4 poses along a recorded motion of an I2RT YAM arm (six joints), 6.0 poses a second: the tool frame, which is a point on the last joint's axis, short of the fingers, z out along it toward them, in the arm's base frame.
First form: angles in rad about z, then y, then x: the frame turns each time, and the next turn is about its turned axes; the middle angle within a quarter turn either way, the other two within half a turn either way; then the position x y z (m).
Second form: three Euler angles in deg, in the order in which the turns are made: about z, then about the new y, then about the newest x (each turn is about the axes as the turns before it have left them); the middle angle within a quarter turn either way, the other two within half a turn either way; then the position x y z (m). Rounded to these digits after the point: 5 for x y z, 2 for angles.
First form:
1: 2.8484, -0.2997, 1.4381, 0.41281, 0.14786, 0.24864
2: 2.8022, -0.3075, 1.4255, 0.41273, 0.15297, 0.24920
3: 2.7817, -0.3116, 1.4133, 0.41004, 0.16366, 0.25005
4: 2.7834, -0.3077, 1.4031, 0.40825, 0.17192, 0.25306
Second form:
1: 163.20, -17.17, 82.40, 0.41281, 0.14786, 0.24864
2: 160.55, -17.62, 81.68, 0.41273, 0.15297, 0.24920
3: 159.38, -17.85, 80.98, 0.41004, 0.16366, 0.25005
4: 159.48, -17.63, 80.39, 0.40825, 0.17192, 0.25306
